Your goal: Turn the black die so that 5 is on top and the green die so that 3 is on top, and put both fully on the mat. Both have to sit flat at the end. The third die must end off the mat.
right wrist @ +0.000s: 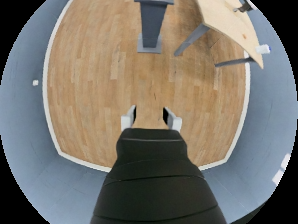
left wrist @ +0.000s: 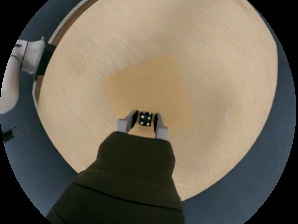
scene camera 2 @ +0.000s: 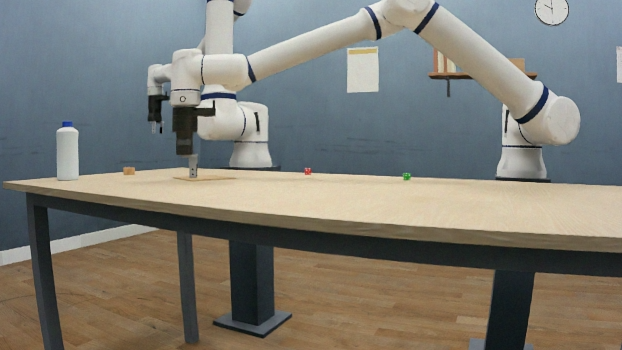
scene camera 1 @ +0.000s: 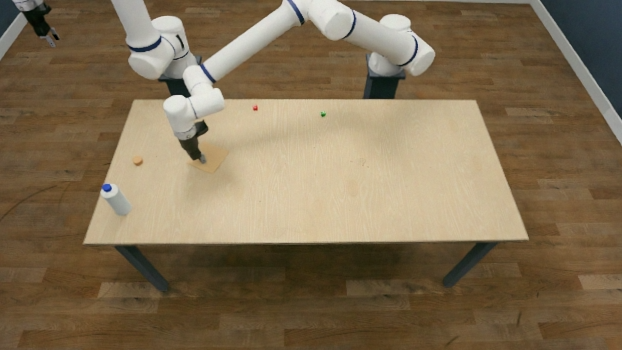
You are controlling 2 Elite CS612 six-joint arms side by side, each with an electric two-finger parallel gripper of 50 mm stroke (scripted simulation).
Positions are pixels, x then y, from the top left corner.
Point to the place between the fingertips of my left gripper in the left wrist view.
146,117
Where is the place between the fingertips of my right gripper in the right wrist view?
149,111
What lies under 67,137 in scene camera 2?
A white bottle.
